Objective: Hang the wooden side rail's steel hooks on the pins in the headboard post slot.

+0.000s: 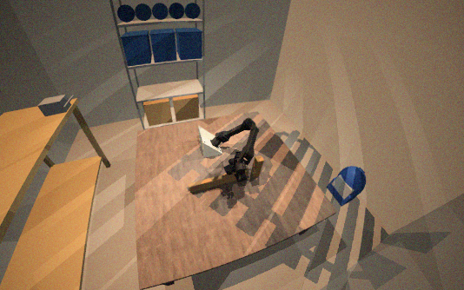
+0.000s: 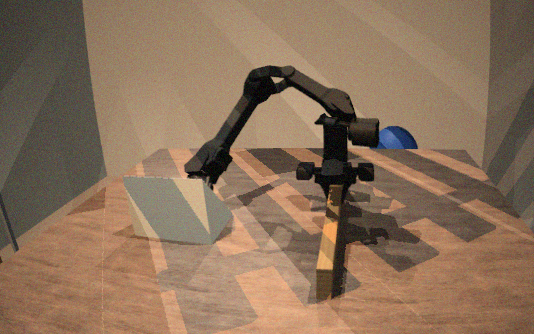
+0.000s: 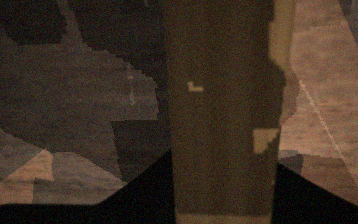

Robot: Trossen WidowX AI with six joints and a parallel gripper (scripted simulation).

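Now: gripper tip 150 mm to the right of the headboard post and 40 mm below it.
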